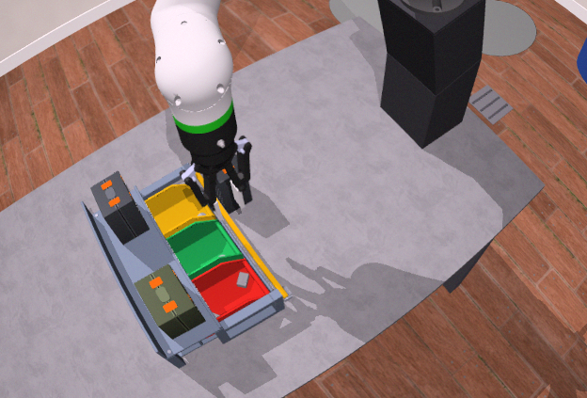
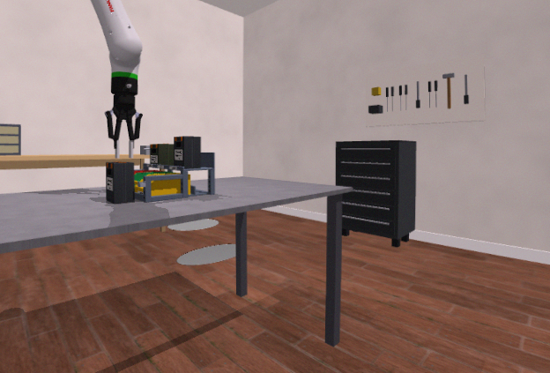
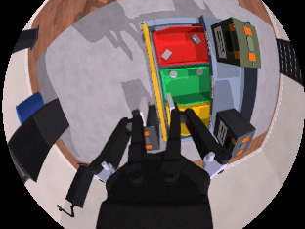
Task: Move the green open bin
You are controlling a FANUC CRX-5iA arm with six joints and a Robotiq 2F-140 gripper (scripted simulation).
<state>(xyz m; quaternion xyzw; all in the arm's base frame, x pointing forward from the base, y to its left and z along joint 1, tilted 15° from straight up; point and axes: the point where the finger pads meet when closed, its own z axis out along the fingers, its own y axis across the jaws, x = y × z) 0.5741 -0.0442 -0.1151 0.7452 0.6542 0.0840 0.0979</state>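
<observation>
Now: hand 110 mm above the yellow bar. The rest, counted from my hand: dark box (60 mm behind, 110 mm to the right, 110 mm below); green open bin (100 mm ahead, 10 mm to the right, 130 mm below); yellow bin (90 mm ahead, 120 mm to the right, 130 mm below).
</observation>
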